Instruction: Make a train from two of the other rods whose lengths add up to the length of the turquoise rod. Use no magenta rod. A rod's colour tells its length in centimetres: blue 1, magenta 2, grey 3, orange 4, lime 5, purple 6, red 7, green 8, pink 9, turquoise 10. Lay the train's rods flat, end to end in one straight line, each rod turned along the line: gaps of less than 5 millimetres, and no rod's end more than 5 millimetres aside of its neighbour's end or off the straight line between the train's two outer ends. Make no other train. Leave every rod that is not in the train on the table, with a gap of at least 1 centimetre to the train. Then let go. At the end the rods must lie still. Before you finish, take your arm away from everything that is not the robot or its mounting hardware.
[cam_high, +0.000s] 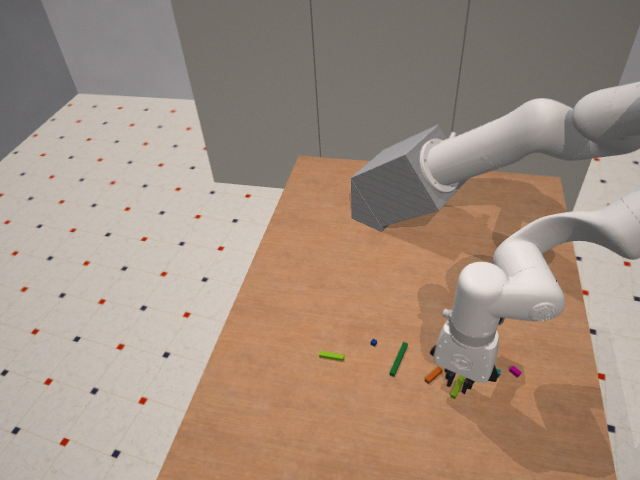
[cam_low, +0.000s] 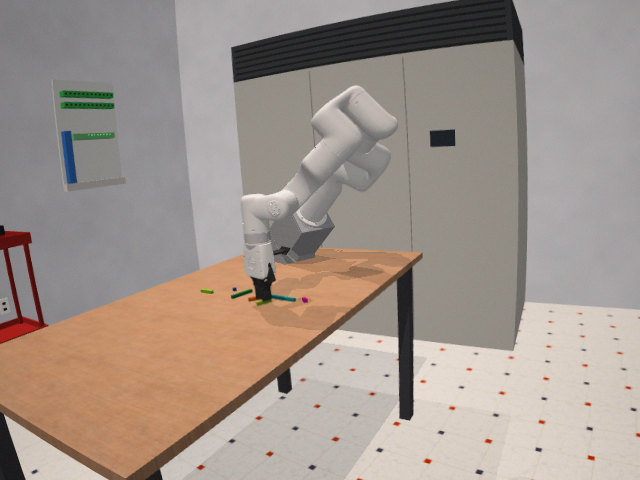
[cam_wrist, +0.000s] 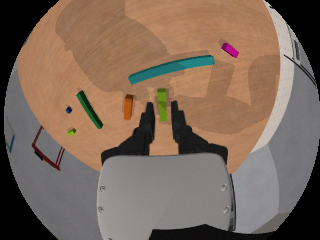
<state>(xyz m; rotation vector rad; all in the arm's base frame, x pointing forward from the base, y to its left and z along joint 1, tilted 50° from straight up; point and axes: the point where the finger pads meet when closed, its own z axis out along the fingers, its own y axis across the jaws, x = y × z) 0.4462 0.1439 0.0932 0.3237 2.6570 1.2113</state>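
My hand is 5 cm to the left of the orange rod, 3 cm above it and 1 cm past it. Round my hand: turquoise rod (5 cm behind, 3 cm below, 2 cm to the left); then green rod (12 cm to the right, 3 cm below, 2 cm behind); then magenta rod (10 cm to the left, 7 cm behind, 3 cm below).
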